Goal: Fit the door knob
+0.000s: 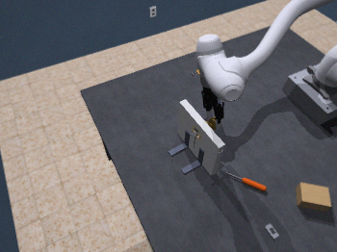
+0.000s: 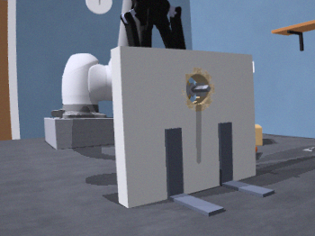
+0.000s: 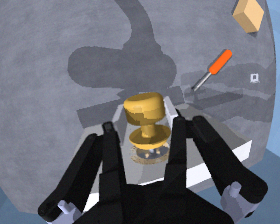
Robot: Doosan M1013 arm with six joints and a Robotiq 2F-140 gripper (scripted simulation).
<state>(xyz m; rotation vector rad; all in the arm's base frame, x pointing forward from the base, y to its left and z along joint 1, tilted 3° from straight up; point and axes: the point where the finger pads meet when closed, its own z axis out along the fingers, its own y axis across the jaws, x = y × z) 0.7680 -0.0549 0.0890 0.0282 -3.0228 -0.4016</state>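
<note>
Now: hand 8 cm short of the white wooden panel, 6 cm above it and 1 cm to the right of it. From my hand the other things lie so: brass piece: 48 cm to the right, 28 cm behind, 21 cm below; orange-handled screwdriver: 26 cm to the left, 20 cm below, 2 cm behind; cardboard box: 48 cm to the left, 23 cm behind, 18 cm below.
</note>
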